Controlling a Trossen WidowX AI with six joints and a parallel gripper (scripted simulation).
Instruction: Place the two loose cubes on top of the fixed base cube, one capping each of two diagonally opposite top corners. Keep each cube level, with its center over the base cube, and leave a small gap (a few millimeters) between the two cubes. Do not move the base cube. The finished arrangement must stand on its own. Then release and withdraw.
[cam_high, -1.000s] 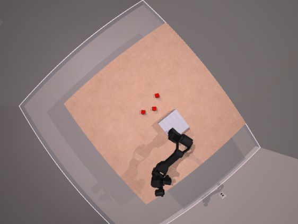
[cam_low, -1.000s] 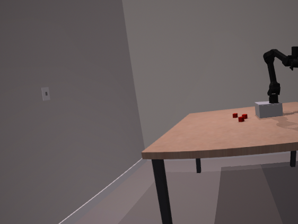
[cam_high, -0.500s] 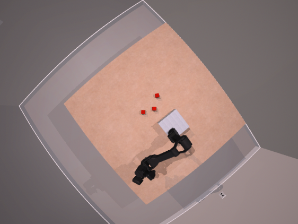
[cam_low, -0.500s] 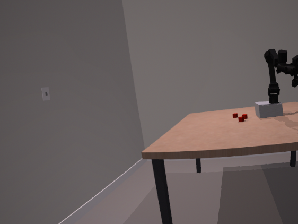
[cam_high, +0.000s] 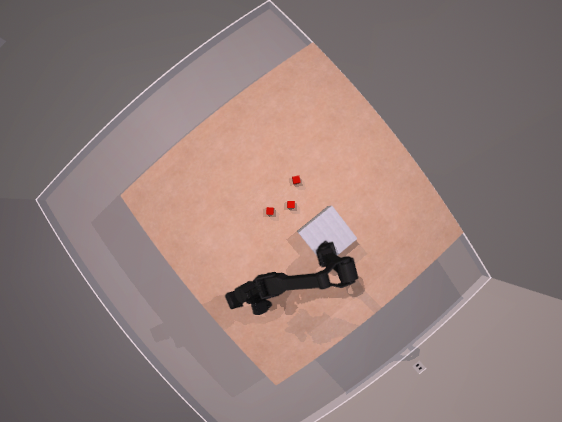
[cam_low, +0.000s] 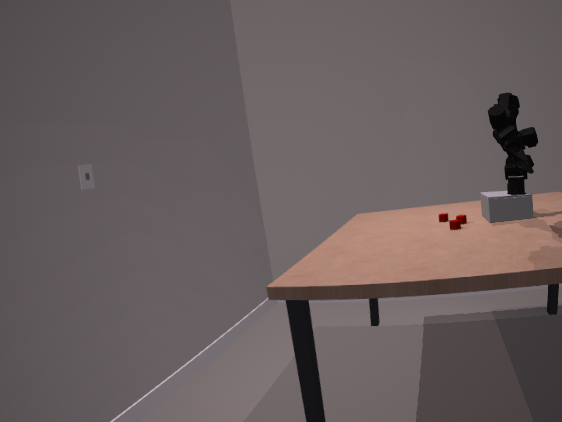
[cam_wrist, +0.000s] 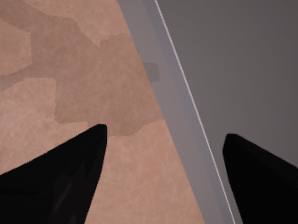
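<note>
Now: the red cube 130 mm ahead of my gripper tip, 440 mm to the right of it and 210 mm below it.
</note>
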